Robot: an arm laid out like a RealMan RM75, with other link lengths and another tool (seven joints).
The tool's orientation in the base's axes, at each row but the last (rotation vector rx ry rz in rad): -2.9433, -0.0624, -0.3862; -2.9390, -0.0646, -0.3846; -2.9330, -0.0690, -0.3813; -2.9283, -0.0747, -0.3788; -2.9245, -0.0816, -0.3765; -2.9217, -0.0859, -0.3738
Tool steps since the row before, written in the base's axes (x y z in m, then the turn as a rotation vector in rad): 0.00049, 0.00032, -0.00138, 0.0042, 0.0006, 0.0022; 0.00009, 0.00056, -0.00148, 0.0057, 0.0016, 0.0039; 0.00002, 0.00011, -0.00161, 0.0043, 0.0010, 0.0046; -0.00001, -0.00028, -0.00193, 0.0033, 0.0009, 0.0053; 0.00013, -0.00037, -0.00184, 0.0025, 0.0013, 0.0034; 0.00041, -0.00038, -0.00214, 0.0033, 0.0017, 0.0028
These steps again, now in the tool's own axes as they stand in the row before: 0.00012, -0.00006, 0.00149, 0.0046, -0.0007, -0.0009; -0.00029, -0.00030, 0.00153, 0.0065, -0.0019, -0.0020; -0.00039, 0.00017, 0.00156, 0.0054, -0.0015, -0.0031; -0.00051, 0.00062, 0.00178, 0.0046, -0.0016, -0.0040; -0.00036, 0.00071, 0.00171, 0.0033, -0.0017, -0.0024; -0.00016, 0.00080, 0.00206, 0.0040, -0.0019, -0.0015
